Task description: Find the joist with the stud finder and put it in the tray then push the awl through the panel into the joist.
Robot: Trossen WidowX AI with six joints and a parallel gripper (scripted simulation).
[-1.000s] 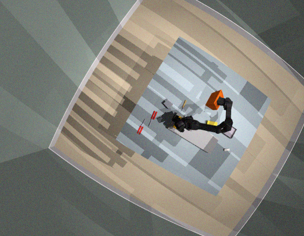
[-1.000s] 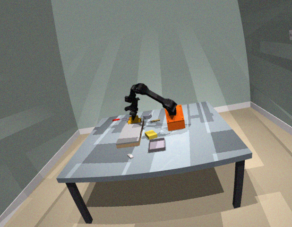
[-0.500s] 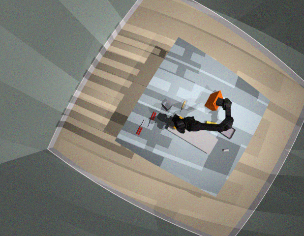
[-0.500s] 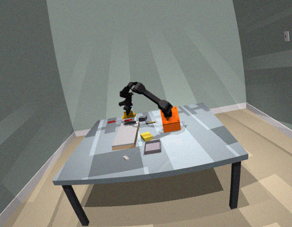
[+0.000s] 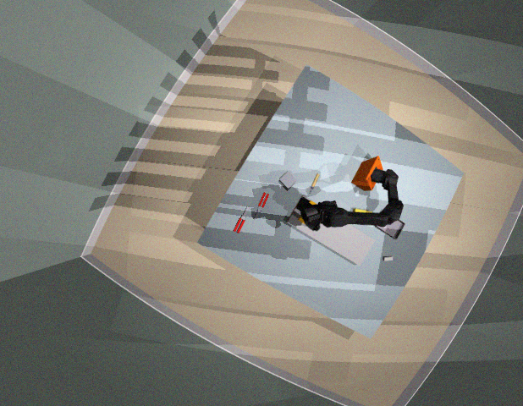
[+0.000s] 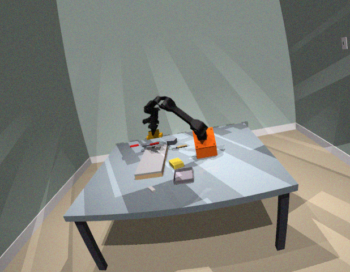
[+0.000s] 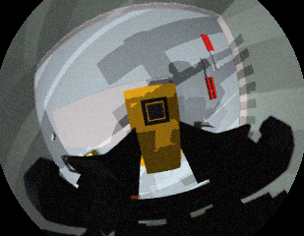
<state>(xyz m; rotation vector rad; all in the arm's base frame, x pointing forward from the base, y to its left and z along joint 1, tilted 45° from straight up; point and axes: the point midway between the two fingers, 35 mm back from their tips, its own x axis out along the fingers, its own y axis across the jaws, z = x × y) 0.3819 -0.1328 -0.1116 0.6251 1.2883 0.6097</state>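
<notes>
The square window is 2 cm ahead of my gripper tip and 3 cm above it. The rest, counted from my gripper tip: awl (17 cm behind, 5 cm to the right, 15 cm below); yellow stud finder (1 cm ahead, 2 cm above); grey block (10 cm behind, 19 cm to the right, 14 cm below).
</notes>
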